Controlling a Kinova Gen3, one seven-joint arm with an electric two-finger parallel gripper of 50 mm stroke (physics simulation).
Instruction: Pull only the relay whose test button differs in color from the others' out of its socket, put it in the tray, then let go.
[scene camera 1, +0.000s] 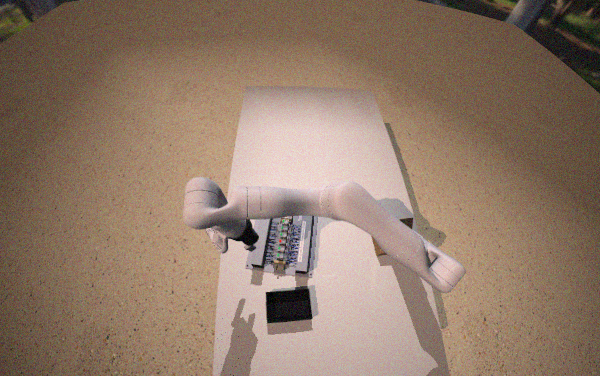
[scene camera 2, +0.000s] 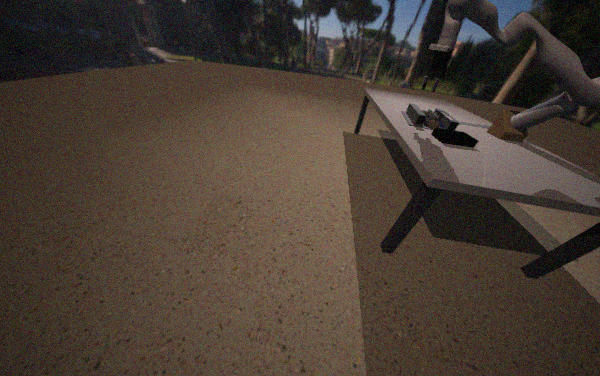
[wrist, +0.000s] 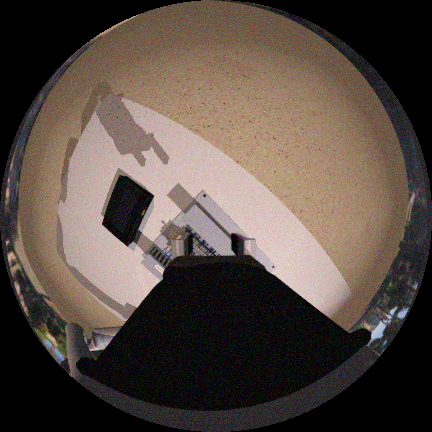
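Where they show: gripper, fingertip midpoint: (scene camera 1: 248, 242) (scene camera 2: 427, 90) (wrist: 211, 241); arm's base, origin of the base link: (scene camera 2: 517, 122).
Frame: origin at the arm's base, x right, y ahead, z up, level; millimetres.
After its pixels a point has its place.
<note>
A row of relays runs along the middle of a grey board (scene camera 1: 290, 273) (scene camera 2: 416, 114) @(x -11, y 590, z -41 mm) (wrist: 202, 212) @(x -38, y 596, z -29 mm). The relay with a red test button (scene camera 1: 281, 241) @(x 20, y 482, z -24 mm) sits in the row; the other buttons that show are green. In the wrist view the fingers and gripper body hide much of the row, and the red button does not show. A black tray (scene camera 1: 289, 319) @(x -271, y 468, z -88 mm) (scene camera 2: 454, 137) @(x -277, y 507, z -57 mm) (wrist: 116, 232) @(x -218, y 391, z -70 mm) stands apart from the board, nearer the table's front end. My gripper (scene camera 1: 250, 246) @(x -13, y 593, z 86 mm) (scene camera 2: 430, 84) @(x -13, y 593, z 86 mm) (wrist: 211, 241) @(x -13, y 593, z 86 mm) is open and empty, well above the board, towards its left side in scene camera 1.
A brown block (scene camera 1: 380, 247) (scene camera 2: 507, 125) @(x -23, y 66, z -19 mm) stands right of the board, near the arm's base. A tan end piece (scene camera 1: 280, 265) @(x -61, y 491, z -87 mm) (wrist: 173, 231) @(x -70, y 499, z -87 mm) closes the relay row on the tray side. Long grey ducts flank the row. The arm crosses over the board's far end in scene camera 1.
</note>
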